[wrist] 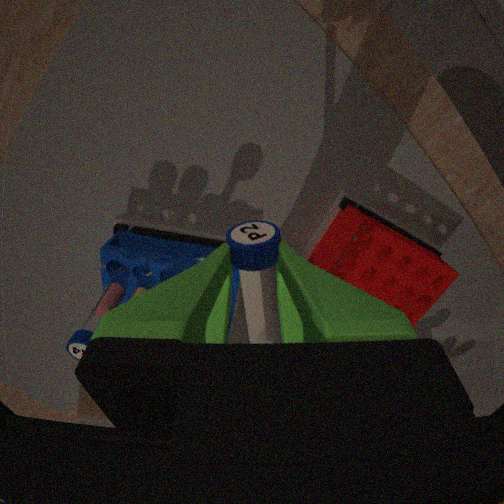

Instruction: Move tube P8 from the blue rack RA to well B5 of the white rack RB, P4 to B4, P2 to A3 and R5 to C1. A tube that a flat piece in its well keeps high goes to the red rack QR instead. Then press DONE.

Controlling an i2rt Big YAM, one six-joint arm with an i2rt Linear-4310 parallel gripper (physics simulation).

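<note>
My gripper (254, 280) has green fingers and is shut on a tube with a blue cap labelled P2 (253, 241). The tube body runs down between the fingers. The tube is lifted above the grey surface. The blue source rack RA (145, 262) lies behind and left of the fingers, partly hidden. A second blue-capped tube (80, 344) with a pinkish body leans at the rack's left edge; its label is not readable. The white rack RB is not in view.
A red rack-like block (385, 262) with rows of wells lies to the right. Wooden beams (440, 125) cross the upper right. Shadows of racks and tubes fall on the grey surface behind.
</note>
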